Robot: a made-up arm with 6 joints.
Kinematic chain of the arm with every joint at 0, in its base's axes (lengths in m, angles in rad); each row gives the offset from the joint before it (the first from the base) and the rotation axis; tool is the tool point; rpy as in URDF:
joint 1: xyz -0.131 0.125 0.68 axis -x
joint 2: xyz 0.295 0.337 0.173 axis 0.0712 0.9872 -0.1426
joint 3: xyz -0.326 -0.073 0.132 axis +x
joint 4: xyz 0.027 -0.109 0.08 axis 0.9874 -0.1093 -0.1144
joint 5: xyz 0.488 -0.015 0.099 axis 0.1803 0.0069 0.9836
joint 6: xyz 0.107 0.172 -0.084 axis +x
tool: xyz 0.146 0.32 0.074 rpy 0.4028 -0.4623 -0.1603
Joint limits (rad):
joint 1: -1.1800..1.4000
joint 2: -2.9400..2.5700
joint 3: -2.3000..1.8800
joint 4: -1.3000..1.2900
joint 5: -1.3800..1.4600
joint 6: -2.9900..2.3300
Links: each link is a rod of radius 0.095 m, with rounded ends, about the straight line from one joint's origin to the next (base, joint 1, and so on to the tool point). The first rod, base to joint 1, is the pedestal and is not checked.
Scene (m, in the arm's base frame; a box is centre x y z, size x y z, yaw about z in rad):
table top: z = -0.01
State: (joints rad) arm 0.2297 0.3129 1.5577 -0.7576 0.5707 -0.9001
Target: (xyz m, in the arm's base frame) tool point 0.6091 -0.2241 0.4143
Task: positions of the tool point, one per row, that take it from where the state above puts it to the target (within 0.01 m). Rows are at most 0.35 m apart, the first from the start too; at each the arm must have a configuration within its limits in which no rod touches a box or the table.
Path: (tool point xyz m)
1: 0.5698 0.8495 0.7676
2: 0.7280 0.6912 0.5524
3: 0.8028 0.4131 0.3909
4: 0.7645 0.0773 0.3410
5: 0.6091 -0.2241 0.4143

